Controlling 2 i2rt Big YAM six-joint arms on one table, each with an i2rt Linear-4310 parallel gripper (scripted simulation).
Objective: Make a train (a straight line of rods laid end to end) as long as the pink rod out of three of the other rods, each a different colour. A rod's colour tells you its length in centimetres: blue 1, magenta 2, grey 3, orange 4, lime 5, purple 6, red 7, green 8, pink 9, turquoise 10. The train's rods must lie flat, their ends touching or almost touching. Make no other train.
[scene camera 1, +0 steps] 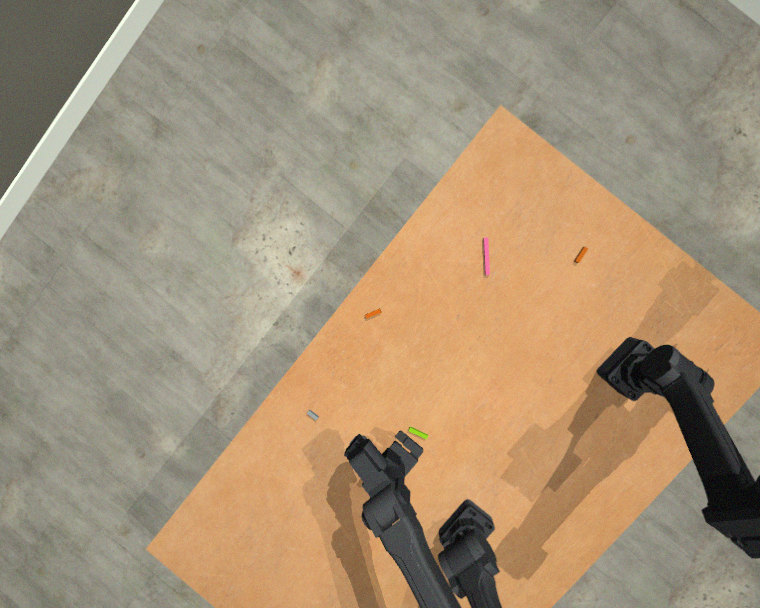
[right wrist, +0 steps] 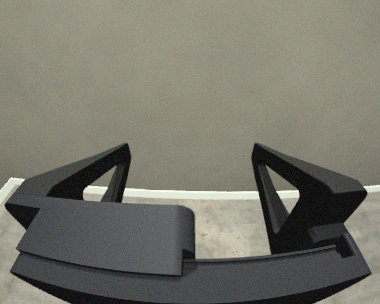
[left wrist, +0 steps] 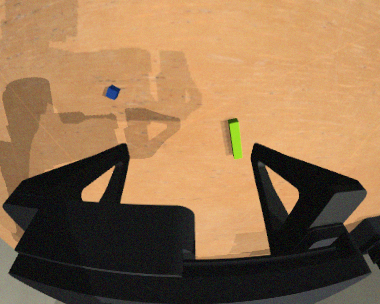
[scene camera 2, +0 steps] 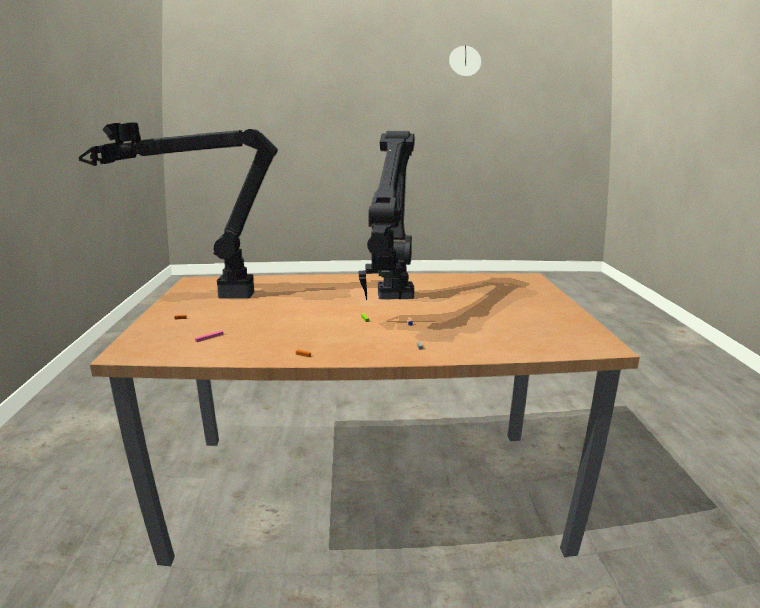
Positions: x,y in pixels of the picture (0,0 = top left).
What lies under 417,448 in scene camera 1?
My left gripper.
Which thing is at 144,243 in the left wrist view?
My left gripper.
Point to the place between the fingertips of my right gripper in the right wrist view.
191,150
